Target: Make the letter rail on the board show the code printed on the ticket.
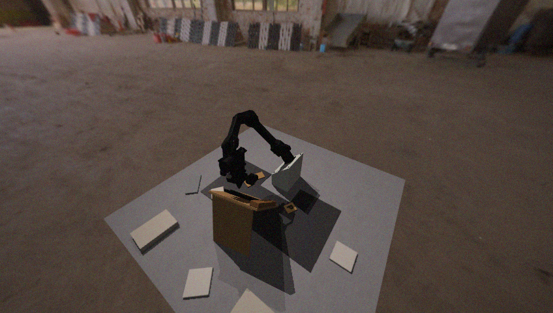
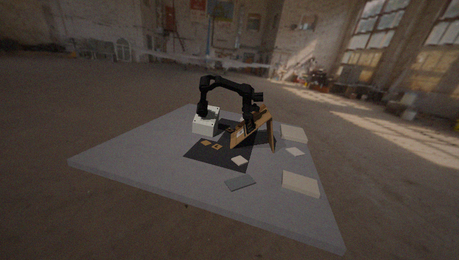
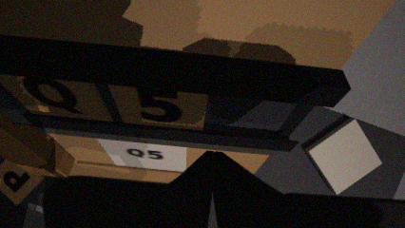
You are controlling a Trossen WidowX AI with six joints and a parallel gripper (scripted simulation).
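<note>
The letter tile is 20 mm ahead of my gripper tip, 40 mm to the left of it and 20 mm below it. Round my gripper tip: small white card (10 mm ahead, 200 mm to the right, 170 mm below); white ticket (40 mm behind, 50 mm to the left, 90 mm below); dark mat (160 mm behind, 90 mm to the left, 170 mm below).
</note>
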